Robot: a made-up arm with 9 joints. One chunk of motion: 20 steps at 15 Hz.
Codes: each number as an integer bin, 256 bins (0 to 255) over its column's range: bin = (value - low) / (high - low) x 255, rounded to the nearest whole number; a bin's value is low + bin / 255 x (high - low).
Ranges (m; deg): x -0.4..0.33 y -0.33..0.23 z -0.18..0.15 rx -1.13..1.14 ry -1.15..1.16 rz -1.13..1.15
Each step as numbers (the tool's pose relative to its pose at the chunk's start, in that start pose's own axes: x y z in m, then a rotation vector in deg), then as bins.
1 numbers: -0.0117 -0.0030 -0.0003 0.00 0.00 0.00
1 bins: 136 149 139 127 127 126
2 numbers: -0.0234 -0.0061 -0.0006 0.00 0.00 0.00
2 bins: 132 147 139 127 127 126
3 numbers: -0.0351 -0.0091 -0.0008 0.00 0.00 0.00
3 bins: 127 146 138 127 127 126
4 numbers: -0.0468 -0.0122 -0.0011 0.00 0.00 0.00
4 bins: 123 145 138 127 127 126
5 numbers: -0.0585 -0.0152 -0.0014 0.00 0.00 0.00
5 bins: 119 143 138 127 127 126
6 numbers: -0.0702 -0.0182 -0.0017 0.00 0.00 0.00
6 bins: 115 142 138 127 127 126
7 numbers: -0.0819 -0.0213 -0.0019 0.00 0.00 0.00
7 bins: 111 141 138 127 127 126
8 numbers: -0.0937 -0.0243 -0.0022 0.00 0.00 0.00
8 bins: 107 139 137 127 127 126
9 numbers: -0.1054 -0.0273 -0.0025 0.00 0.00 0.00
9 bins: 103 138 137 127 127 126
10 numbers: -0.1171 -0.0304 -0.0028 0.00 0.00 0.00
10 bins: 99 136 137 127 127 126
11 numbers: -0.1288 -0.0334 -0.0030 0.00 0.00 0.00
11 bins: 95 135 137 127 127 126
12 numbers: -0.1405 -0.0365 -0.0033 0.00 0.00 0.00
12 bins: 91 134 137 127 127 126
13 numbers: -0.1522 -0.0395 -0.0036 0.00 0.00 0.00
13 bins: 87 132 136 127 127 126
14 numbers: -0.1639 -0.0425 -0.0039 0.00 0.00 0.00
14 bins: 82 131 136 127 127 126
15 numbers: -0.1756 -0.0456 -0.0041 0.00 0.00 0.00
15 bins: 78 130 136 127 127 126
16 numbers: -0.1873 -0.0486 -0.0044 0.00 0.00 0.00
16 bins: 74 128 136 127 127 126
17 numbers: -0.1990 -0.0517 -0.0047 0.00 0.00 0.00
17 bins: 70 127 135 127 127 126
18 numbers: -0.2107 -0.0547 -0.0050 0.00 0.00 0.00
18 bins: 66 125 135 127 127 126
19 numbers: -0.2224 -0.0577 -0.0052 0.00 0.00 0.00
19 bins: 62 124 135 127 127 126
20 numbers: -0.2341 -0.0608 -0.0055 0.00 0.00 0.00
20 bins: 58 123 135 127 127 126
